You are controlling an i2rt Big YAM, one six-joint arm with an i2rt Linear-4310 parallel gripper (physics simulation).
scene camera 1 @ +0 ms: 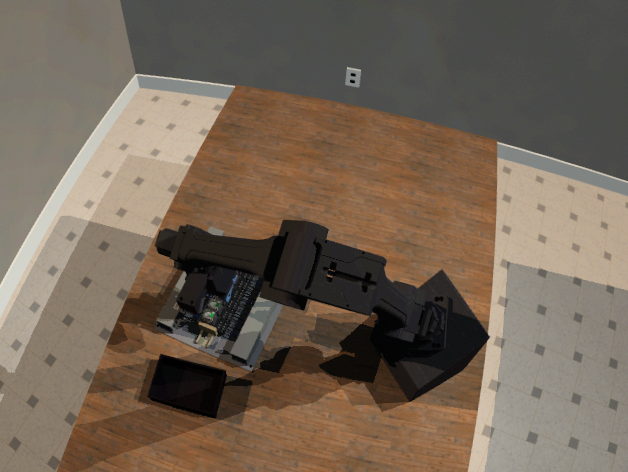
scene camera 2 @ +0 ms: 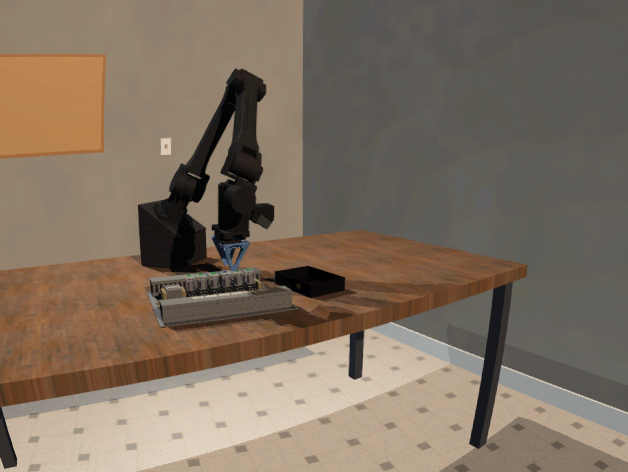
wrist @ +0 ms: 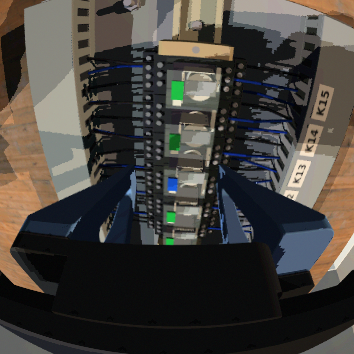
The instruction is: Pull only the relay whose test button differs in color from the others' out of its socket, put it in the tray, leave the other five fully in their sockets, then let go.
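Places are measured from the arm's base along level axes (x ahead, y left, z up), in centimetres.
Where they show: gripper, fingertip midpoint: (scene camera 1: 218, 297) (scene camera 2: 230, 268) (wrist: 175, 173); arm's base, origin of the base link: (scene camera 1: 428, 323) (scene camera 2: 170, 216).
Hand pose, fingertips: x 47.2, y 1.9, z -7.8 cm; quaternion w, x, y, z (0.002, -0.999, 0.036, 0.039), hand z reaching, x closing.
Observation:
Each offset is from my fingertips to the top centre of the thing. "spot": to the spot under its first point.
Relays stand in one row in their sockets. The relay with the blue button (scene camera 2: 224, 272) (wrist: 190, 185) is third from the top in the wrist view, with green-button relays such as the top one @(dx +1.1, dy +4.5, dz -0.8 cm) (wrist: 199, 89) and the second one @(dx +0.7, dy +1.5, dz -0.8 cm) (wrist: 196, 139) above it, and more green ones below. My gripper (scene camera 2: 234, 268) (wrist: 175, 173) is partly open and empty, its blue fingers on either side of the row close to the blue-button relay; tip height is hard to tell. The lowest relay is hidden in the wrist view. The black tray @(dx +1.5, dy +21.8, dz -4.2 cm) (scene camera 1: 182, 409) (scene camera 2: 326, 287) stands beside the panel, with no relay visible in it.
Grey wire ducts (scene camera 2: 225, 306) (wrist: 56, 100) flank the row, with blue and black wires between. A tan end block @(dx +1.3, dy +6.4, dz -3.7 cm) (wrist: 195, 50) closes the rail near the top relay. Labels such as K15 @(spot: dx +10.2, dy +3.3, dz -3.4 cm) (wrist: 323, 103) mark one duct. The arm base (scene camera 1: 431, 350) (scene camera 2: 170, 236) stands behind.

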